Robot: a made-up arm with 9 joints.
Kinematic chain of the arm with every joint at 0, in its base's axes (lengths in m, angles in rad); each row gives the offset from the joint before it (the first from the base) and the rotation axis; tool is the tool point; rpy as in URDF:
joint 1: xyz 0 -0.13 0.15 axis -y
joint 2: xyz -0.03 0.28 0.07 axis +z
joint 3: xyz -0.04 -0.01 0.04 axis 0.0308 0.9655 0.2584
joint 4: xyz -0.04 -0.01 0 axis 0.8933 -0.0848 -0.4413
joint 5: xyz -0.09 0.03 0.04 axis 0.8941 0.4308 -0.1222
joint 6: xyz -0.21 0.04 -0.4 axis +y
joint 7: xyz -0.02 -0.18 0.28 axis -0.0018 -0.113 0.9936
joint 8: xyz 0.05 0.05 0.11 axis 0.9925 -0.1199 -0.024
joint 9: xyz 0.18 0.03 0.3 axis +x
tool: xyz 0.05 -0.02 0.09 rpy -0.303 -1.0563 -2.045
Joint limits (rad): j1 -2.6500..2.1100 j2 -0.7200..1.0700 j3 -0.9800..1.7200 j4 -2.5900..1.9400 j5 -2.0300..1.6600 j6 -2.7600..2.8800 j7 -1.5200..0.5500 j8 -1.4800..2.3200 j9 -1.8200..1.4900
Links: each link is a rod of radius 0.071 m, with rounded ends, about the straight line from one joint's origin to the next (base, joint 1, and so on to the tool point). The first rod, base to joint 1, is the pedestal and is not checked.
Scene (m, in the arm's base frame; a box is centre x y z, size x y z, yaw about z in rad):
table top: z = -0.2
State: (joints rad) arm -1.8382 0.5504 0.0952 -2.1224 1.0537 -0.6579 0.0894 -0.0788 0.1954
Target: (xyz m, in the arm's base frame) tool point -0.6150 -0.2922 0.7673
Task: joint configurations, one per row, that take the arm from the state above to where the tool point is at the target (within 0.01 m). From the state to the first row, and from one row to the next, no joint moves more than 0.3 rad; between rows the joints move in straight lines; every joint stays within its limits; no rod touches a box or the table.
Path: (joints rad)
1: -1.6106 0.6159 -0.0920 -2.1505 1.0022 -0.7545 0.1768 -0.1712 0.1696
2: -1.3830 0.6814 -0.2793 -2.1786 0.9507 -0.8511 0.2642 -0.2637 0.1439
3: -1.1554 0.7468 -0.4665 -2.2067 0.8992 -0.9476 0.3516 -0.3561 0.1181
4: -0.9278 0.8123 -0.6538 -2.2348 0.8477 -1.0442 0.4391 -0.4486 0.0923

